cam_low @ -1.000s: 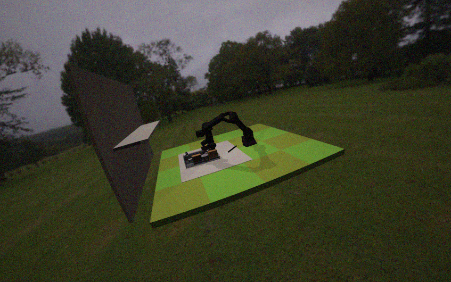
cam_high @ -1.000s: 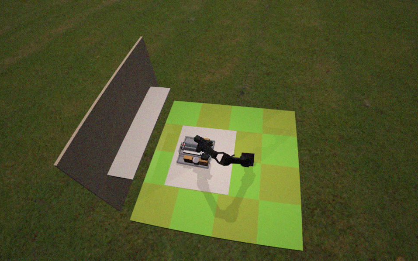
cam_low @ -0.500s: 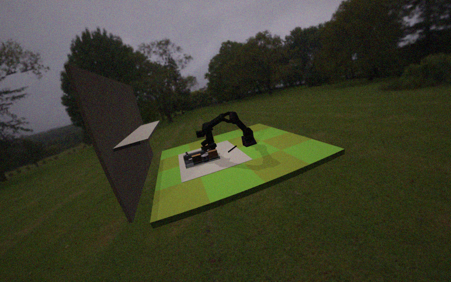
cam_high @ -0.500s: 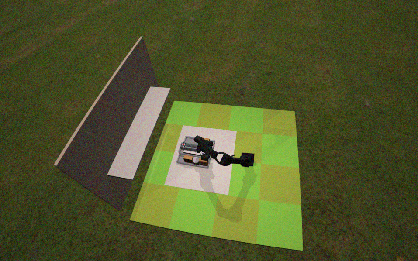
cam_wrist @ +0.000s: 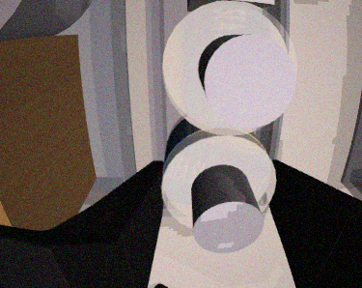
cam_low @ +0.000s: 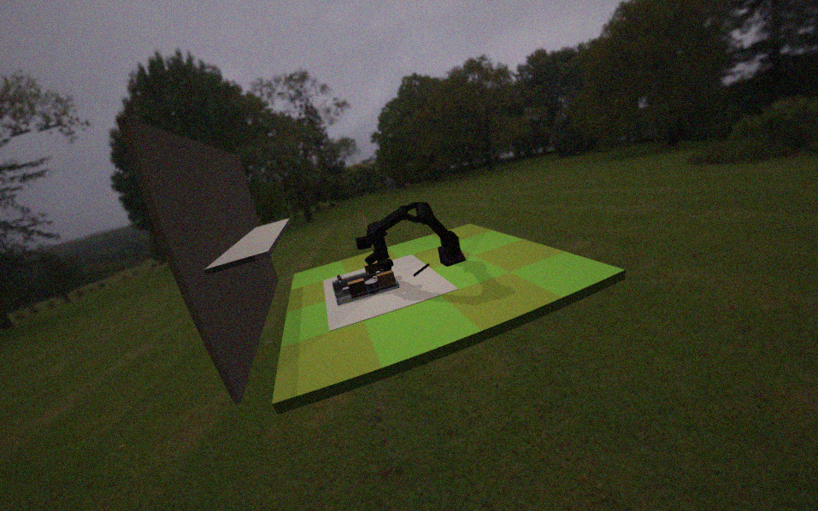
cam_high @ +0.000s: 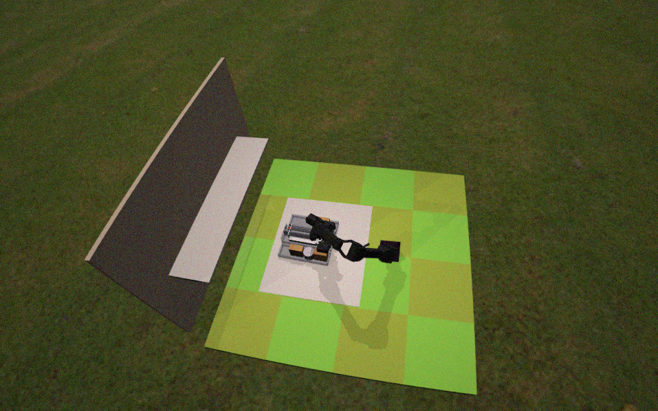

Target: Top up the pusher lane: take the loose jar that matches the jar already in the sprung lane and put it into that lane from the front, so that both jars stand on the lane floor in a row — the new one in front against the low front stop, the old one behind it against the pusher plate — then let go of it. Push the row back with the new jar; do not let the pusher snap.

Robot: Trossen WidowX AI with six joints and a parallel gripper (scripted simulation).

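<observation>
Now: the grey round tin 10 cm ahead of my gripper tip and 6 cm to the left of it. Also, from my gripper tip: thin black rod: 17 cm behind, 2 cm below, 1 cm to the left; then grey sprung lane: 14 cm ahead, 5 cm to the right, 1 cm below; then pusher plate: 15 cm ahead, 5 cm to the right, 2 cm above.
</observation>
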